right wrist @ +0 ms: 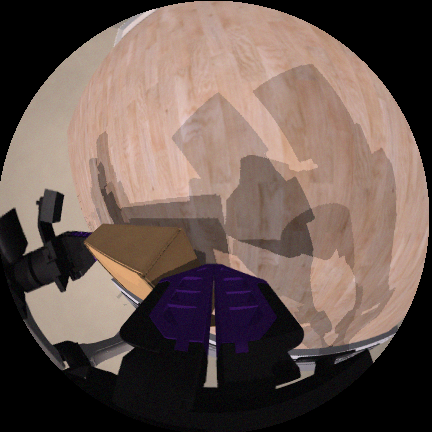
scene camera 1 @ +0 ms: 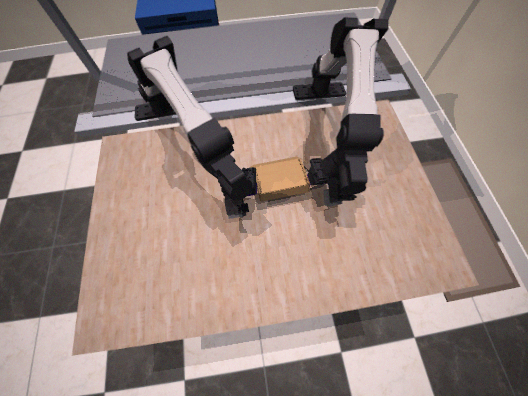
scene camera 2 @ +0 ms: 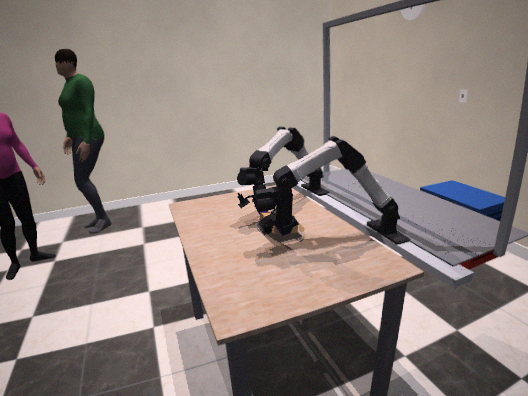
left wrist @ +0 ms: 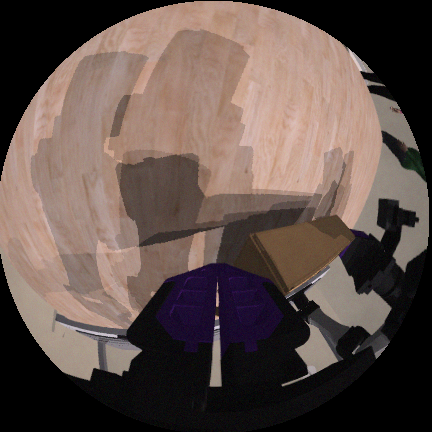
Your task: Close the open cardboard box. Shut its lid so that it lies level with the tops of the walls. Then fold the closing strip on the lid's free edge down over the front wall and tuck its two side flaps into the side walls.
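Pixels of known places: left gripper, fingertip midpoint: (scene camera 1: 311, 182) (scene camera 2: 283, 234) (left wrist: 217, 268); right gripper, fingertip midpoint: (right wrist: 213, 269) (scene camera 1: 252, 193); left arm's base, link origin: (scene camera 1: 319, 91) (scene camera 2: 387, 232); right arm's base, link origin: (right wrist: 325, 356) (scene camera 1: 162, 109) (scene camera 2: 314, 189) (left wrist: 295, 293).
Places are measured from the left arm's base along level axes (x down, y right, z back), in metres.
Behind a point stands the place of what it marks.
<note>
The cardboard box (scene camera 1: 282, 176) @(x -0.058, y 0.209, z -0.389 m) (left wrist: 305, 250) @(x -0.051, y 0.168, z -0.435 m) (right wrist: 137, 242) @(x -0.044, y 0.256, z -0.442 m) stands between the two grippers. In scene camera 1 its lid lies flat over the top and looks closed. The wrist views show its front face as a flat brown panel. Whether the closing strip's side flaps are tucked in cannot be made out. In scene camera 2 the arms hide most of the box. My left gripper (scene camera 1: 308, 175) @(x -0.028, y 0.119, z -0.406 m) (left wrist: 217, 268) @(x -0.028, y 0.119, z -0.406 m) is shut and empty at the box's right side in scene camera 1. My right gripper (scene camera 1: 256, 183) (right wrist: 213, 269) @(x -0.026, y 0.303, z -0.417 m) is shut and empty at its left side.
The box stands on the wooden table (scene camera 1: 250, 280) @(x 0.015, y 0.337, z -0.662 m) (scene camera 2: 300, 295) @(x 0.015, y -0.203, z -0.485 m). Both arms reach over from the grey mounting rail (scene camera 1: 240, 106) @(x 0.000, y 0.311, z -0.036 m) (scene camera 2: 350, 220) @(x 0.017, y 0.198, z -0.045 m) along the table's edge. A blue case (scene camera 1: 176, 14) (scene camera 2: 465, 195) lies beyond the rail. Two people stand beyond the table in scene camera 2.
</note>
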